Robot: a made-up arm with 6 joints. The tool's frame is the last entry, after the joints. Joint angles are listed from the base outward.
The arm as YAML. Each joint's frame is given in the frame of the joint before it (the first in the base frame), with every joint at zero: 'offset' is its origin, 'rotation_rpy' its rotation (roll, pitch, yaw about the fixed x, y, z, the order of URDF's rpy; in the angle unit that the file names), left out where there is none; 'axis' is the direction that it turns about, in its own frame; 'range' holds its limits. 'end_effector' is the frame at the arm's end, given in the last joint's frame.
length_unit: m
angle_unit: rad
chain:
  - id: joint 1
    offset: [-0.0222, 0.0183, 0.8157]
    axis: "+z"
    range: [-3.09, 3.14]
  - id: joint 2
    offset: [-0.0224, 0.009, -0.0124]
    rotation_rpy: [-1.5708, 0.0, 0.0]
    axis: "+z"
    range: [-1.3, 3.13]
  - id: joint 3
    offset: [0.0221, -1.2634, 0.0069]
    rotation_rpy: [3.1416, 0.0, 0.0]
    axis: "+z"
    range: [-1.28, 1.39]
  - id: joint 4
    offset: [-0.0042, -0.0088, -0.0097]
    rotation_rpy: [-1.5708, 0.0, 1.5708]
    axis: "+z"
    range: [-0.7, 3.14]
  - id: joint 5
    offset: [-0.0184, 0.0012, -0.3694]
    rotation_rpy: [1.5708, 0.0, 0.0]
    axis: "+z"
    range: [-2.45, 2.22]
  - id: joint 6
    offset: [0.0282, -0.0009, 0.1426]
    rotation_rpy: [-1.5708, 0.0, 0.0]
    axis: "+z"
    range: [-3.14, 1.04]
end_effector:
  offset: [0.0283, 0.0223, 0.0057]
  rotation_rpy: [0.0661, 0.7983, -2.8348]
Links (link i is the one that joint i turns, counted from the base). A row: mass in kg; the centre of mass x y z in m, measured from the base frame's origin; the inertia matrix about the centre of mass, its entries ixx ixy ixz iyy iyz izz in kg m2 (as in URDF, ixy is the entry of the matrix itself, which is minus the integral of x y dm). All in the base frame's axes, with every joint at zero. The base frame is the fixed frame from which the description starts. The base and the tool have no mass.
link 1: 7.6; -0.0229 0.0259 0.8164; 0.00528 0 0 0.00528 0 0.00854
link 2: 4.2; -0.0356 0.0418 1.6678; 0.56 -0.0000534 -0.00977 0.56 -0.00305 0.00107
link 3: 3.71; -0.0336 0.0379 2.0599; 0.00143 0 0 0.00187 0 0.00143
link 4: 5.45; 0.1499 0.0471 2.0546; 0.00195 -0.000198 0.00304 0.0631 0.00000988 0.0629
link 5: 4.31; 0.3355 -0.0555 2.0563; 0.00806 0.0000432 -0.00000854 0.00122 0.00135 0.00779
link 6: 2.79; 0.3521 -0.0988 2.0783; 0.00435 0 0 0.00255 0 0.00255
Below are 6 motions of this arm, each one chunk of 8 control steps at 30 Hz.
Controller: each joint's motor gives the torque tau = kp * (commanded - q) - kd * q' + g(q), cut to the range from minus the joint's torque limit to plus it. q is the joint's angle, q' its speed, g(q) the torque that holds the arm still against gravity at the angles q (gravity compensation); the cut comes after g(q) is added. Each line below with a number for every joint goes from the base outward.
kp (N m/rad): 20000 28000 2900 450 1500 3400
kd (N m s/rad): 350 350 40 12 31 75
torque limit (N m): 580 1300 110 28 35 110
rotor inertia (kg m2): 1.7 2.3 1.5 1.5 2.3 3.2
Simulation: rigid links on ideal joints. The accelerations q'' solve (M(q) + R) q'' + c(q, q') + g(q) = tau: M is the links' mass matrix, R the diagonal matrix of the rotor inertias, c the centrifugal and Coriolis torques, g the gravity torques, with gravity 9.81 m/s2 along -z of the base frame. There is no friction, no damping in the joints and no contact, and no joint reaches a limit. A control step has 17 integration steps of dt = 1/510 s. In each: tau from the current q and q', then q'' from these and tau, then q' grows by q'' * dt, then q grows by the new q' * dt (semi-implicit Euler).
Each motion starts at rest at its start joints. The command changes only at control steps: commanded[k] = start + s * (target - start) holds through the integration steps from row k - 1 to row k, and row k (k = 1, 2, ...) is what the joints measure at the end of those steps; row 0 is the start. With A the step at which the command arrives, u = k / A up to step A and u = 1 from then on. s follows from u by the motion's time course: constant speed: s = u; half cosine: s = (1 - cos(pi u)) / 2; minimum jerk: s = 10 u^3 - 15 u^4 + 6 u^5; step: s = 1 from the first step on.
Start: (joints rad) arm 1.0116 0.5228 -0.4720 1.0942 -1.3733 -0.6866
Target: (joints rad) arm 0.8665 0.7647 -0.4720 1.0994 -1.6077 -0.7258
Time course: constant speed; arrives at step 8
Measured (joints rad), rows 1 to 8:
1: 1.0007 0.5361 -0.4719 1.0978 -1.3811 -0.6888
2: 0.9790 0.5718 -0.4709 1.1035 -1.4033 -0.6941
3: 0.9571 0.6185 -0.4685 1.1066 -1.4397 -0.7005
4: 0.9384 0.6597 -0.4671 1.1068 -1.4837 -0.7061
5: 0.9213 0.6887 -0.4685 1.1053 -1.5246 -0.7109
6: 0.9037 0.7102 -0.4713 1.1031 -1.5571 -0.7153
7: 0.8854 0.7336 -0.4728 1.1005 -1.5825 -0.7200
8: 0.8670 0.7635 -0.4721 1.0981 -1.6055 -0.7250

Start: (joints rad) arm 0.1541 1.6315 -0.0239 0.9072 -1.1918 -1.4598
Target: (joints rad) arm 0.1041 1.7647 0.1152 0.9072 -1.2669 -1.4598
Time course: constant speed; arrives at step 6
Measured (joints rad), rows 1 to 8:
1: 0.1514 1.6410 -0.0079 0.9077 -1.1954 -1.4599
2: 0.1436 1.6665 0.0276 0.9101 -1.2060 -1.4599
3: 0.1321 1.6998 0.0615 0.9145 -1.2221 -1.4599
4: 0.1198 1.7302 0.0798 0.9182 -1.2401 -1.4598
5: 0.1093 1.7531 0.0896 0.9174 -1.2567 -1.4597
6: 0.1014 1.7711 0.1063 0.9113 -1.2702 -1.4597
7: 0.0976 1.7792 0.1177 0.9027 -1.2775 -1.4597
8: 0.0989 1.7741 0.1140 0.8944 -1.2768 -1.4597

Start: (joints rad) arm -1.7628 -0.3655 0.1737 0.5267 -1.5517 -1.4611
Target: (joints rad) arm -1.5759 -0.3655 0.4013 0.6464 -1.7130 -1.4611
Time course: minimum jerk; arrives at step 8
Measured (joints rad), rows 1 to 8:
1: -1.7600 -0.3654 0.1756 0.5268 -1.5525 -1.4611
2: -1.7446 -0.3650 0.1884 0.5278 -1.5586 -1.4611
3: -1.7131 -0.3641 0.2211 0.5323 -1.5760 -1.4611
4: -1.6714 -0.3633 0.2748 0.5443 -1.6075 -1.4611
5: -1.6290 -0.3633 0.3404 0.5670 -1.6513 -1.4611
6: -1.5962 -0.3651 0.3953 0.6011 -1.6972 -1.4610
7: -1.5791 -0.3684 0.4215 0.6414 -1.7309 -1.4611
8: -1.5757 -0.3707 0.4199 0.6776 -1.7477 -1.4611

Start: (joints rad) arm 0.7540 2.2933 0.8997 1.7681 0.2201 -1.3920
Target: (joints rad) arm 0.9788 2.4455 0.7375 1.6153 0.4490 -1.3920
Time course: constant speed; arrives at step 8
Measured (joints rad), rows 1 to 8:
1: 0.7670 2.2997 0.8994 1.7580 0.2288 -1.3921
2: 0.7992 2.3174 0.8890 1.7344 0.2525 -1.3922
3: 0.8395 2.3435 0.8601 1.7080 0.2893 -1.3921
4: 0.8741 2.3725 0.8194 1.6891 0.3307 -1.3920
5: 0.8999 2.3991 0.7816 1.6776 0.3677 -1.3919
6: 0.9232 2.4201 0.7562 1.6668 0.3971 -1.3919
7: 0.9497 2.4355 0.7429 1.6518 0.4214 -1.3920
8: 0.9789 2.4482 0.7351 1.6324 0.4451 -1.3921

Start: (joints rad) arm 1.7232 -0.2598 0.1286 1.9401 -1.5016 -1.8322
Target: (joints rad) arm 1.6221 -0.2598 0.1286 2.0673 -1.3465 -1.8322
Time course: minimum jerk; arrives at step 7
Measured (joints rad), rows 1 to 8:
1: 1.7210 -0.2598 0.1286 1.9405 -1.5005 -1.8322
2: 1.7095 -0.2600 0.1289 1.9437 -1.4925 -1.8322
3: 1.6877 -0.2602 0.1292 1.9541 -1.4719 -1.8322
4: 1.6613 -0.2602 0.1296 1.9758 -1.4360 -1.8322
5: 1.6383 -0.2600 0.1295 2.0087 -1.3870 -1.8322
6: 1.6252 -0.2596 0.1289 2.0476 -1.3399 -1.8322
7: 1.6222 -0.2593 0.1279 2.0831 -1.3082 -1.8322
8: 1.6220 -0.2593 0.1271 2.1067 -1.2928 -1.8322

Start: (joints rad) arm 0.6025 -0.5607 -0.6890 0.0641 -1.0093 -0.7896
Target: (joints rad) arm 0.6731 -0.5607 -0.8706 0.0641 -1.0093 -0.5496
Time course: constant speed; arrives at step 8
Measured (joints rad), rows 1 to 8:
1: 0.6098 -0.5603 -0.7003 0.0660 -1.0091 -0.7762
2: 0.6201 -0.5596 -0.7280 0.0697 -1.0087 -0.7443
3: 0.6291 -0.5598 -0.7607 0.0721 -1.0088 -0.7055
4: 0.6377 -0.5609 -0.7879 0.0710 -1.0092 -0.6702
5: 0.6464 -0.5617 -0.8087 0.0671 -1.0096 -0.6404
6: 0.6553 -0.5614 -0.8277 0.0628 -1.0098 -0.6130
7: 0.6642 -0.5605 -0.8486 0.0599 -1.0096 -0.5847
8: 0.6730 -0.5600 -0.8717 0.0593 -1.0093 -0.5547

